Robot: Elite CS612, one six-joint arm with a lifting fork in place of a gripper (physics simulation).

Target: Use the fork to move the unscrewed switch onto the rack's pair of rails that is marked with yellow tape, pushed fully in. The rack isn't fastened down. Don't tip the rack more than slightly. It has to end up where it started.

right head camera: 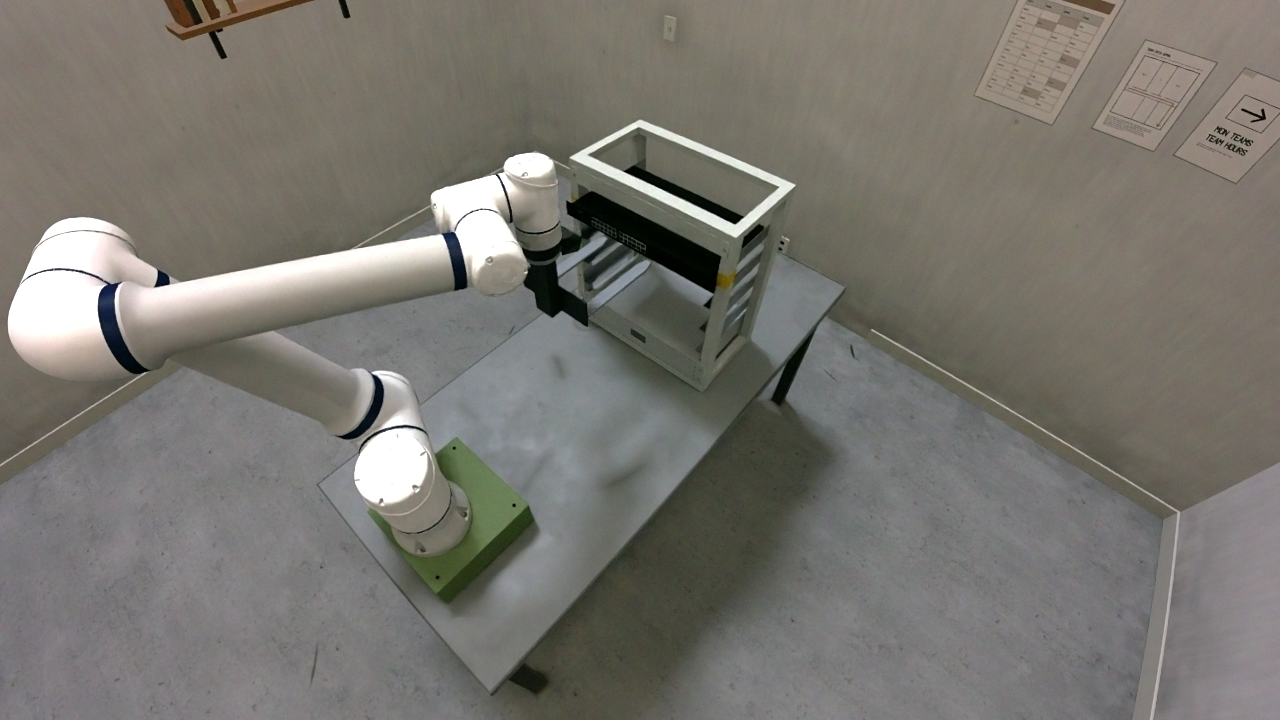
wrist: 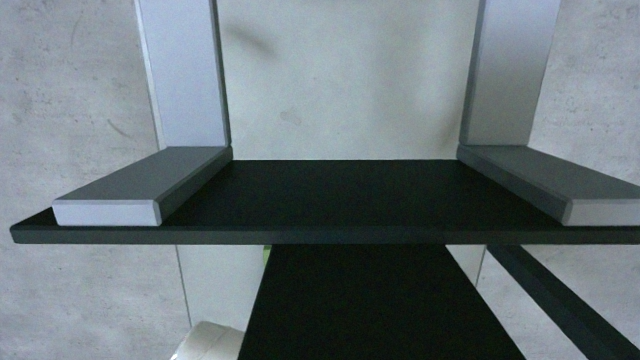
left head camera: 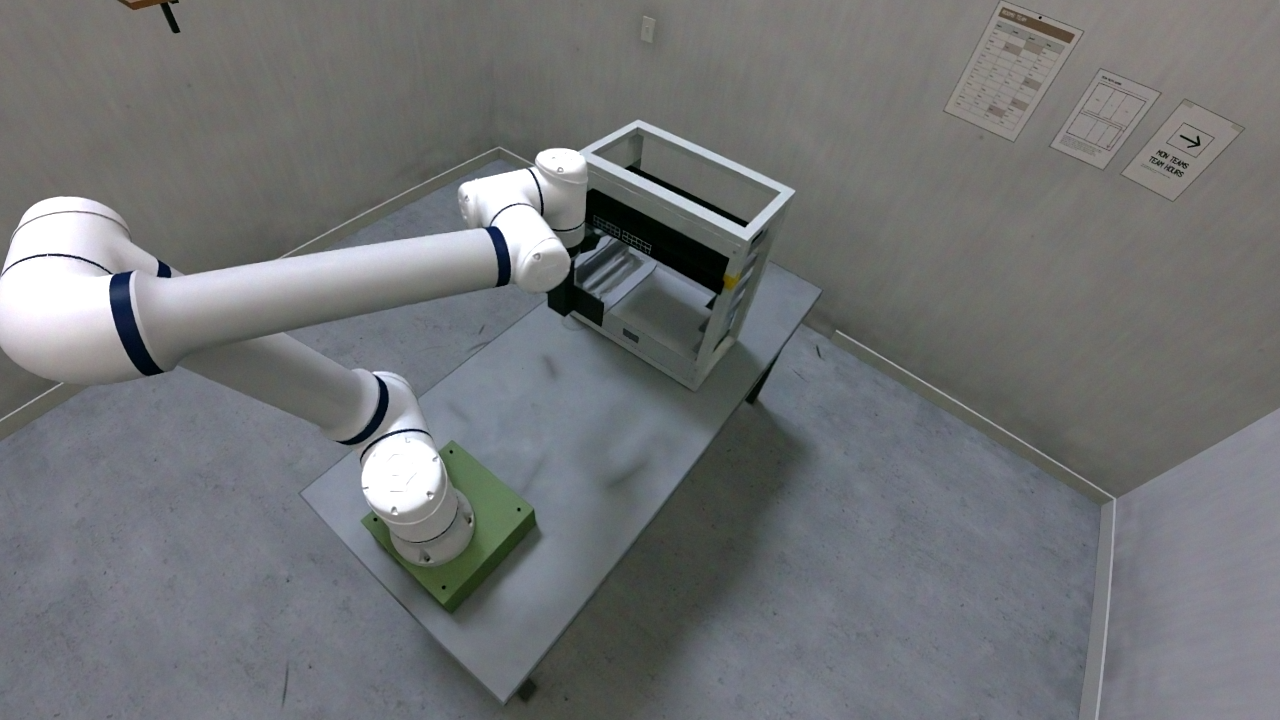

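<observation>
The black switch (left head camera: 662, 246) (right head camera: 648, 241) lies level across the rack's upper part, its ported face at the front opening. Its right end is beside the yellow tape (left head camera: 731, 281) (right head camera: 725, 280) on the right front post; whether it is fully in cannot be told. The rack (left head camera: 657, 353) (right head camera: 666, 356) stands upright on the table. My fork (left head camera: 631, 255) (right head camera: 617, 259) (wrist: 345, 75) is lower than the switch, at the rack's front left, grey tines pointing toward the rack. No load shows on the tines in the wrist view, where their tips are cut off.
The grey table (left head camera: 537, 402) (right head camera: 554, 402) bears the rack at its far end and the arm's green base block (left head camera: 496, 510) (right head camera: 492, 505) at its near end. Another black strip (left head camera: 684, 192) (right head camera: 684, 192) shows through the rack's open top. Walls stand behind the rack.
</observation>
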